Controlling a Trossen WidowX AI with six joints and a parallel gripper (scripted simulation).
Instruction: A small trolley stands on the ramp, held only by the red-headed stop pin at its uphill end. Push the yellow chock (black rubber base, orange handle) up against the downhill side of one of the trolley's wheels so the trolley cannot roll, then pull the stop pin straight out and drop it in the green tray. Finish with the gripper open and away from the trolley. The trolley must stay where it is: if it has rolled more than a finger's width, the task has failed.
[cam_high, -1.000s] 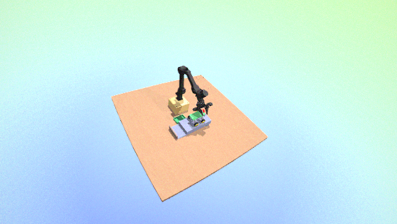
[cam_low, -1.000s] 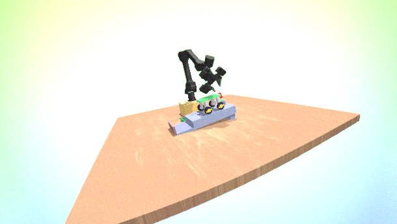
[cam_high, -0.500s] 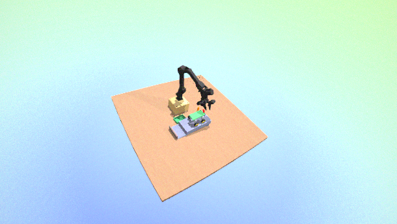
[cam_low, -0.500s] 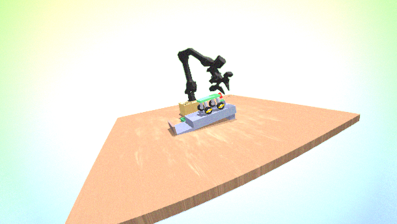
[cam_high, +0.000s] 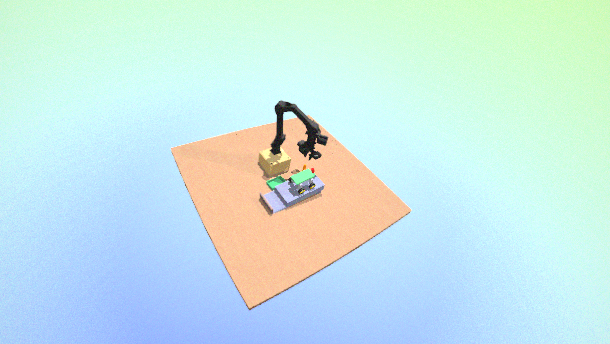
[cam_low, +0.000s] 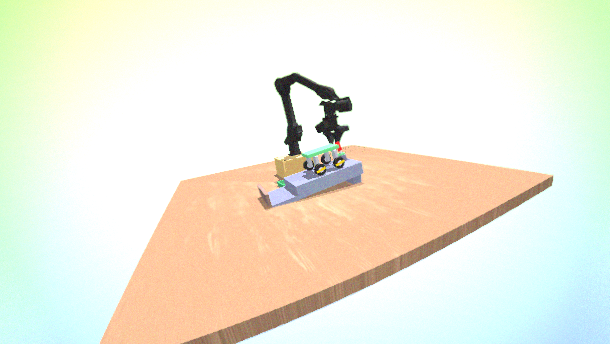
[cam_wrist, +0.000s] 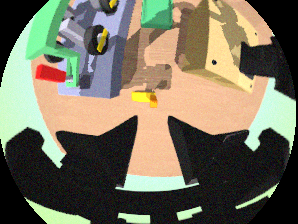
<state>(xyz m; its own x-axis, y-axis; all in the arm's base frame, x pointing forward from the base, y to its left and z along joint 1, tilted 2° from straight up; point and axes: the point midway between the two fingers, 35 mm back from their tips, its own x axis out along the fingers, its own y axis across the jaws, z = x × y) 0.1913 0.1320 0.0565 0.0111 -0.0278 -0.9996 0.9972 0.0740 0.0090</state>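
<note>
My gripper tip is 10 cm above the yellow chock and 2 cm short of it. The rest, counted from my gripper tip: grey ramp: 15 cm to the right, 14 cm ahead, 8 cm below; red-headed stop pin: 13 cm ahead, 5 cm to the right; trolley: 15 cm to the right, 14 cm ahead, 1 cm below.
</note>
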